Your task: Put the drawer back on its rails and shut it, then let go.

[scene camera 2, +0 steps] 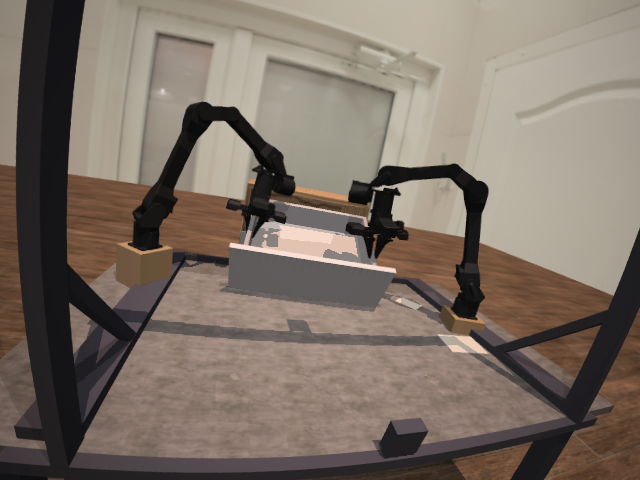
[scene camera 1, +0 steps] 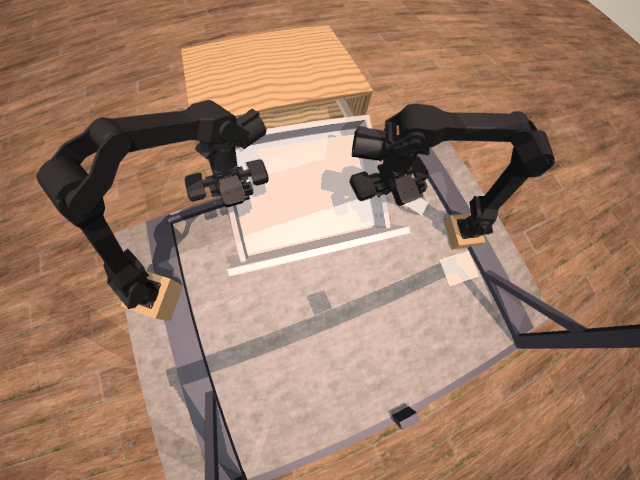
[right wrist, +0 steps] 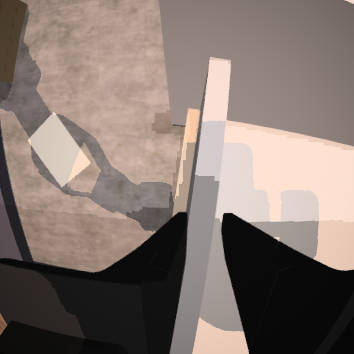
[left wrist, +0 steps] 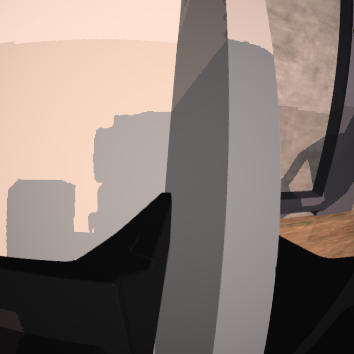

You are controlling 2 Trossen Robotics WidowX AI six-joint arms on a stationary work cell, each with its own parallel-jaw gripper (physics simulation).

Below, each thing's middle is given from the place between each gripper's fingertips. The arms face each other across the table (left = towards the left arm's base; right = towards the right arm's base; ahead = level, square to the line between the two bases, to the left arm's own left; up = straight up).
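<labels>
My left hand is 3 cm past the white drawer (scene camera 1: 308,207) and 18 cm to the left of it. Counting from my left hand, the wooden cabinet (scene camera 1: 295,76) is 6 cm below, 29 cm ahead and 16 cm to the right; the tan arm base (scene camera 2: 133,266) is 7 cm below, 19 cm behind and 25 cm to the left; and the dark block (scene camera 2: 405,436) is 9 cm below, 63 cm behind and 31 cm to the right.
The white drawer is 2 cm below my right hand, 5 cm ahead of it and 20 cm to the left of it. Counting from my right hand again, the wooden cabinet is 8 cm below, 37 cm ahead and 22 cm to the left, the tan arm base is 9 cm below, 11 cm behind and 63 cm to the left, and the dark block is 11 cm below, 56 cm behind and 7 cm to the left.
</labels>
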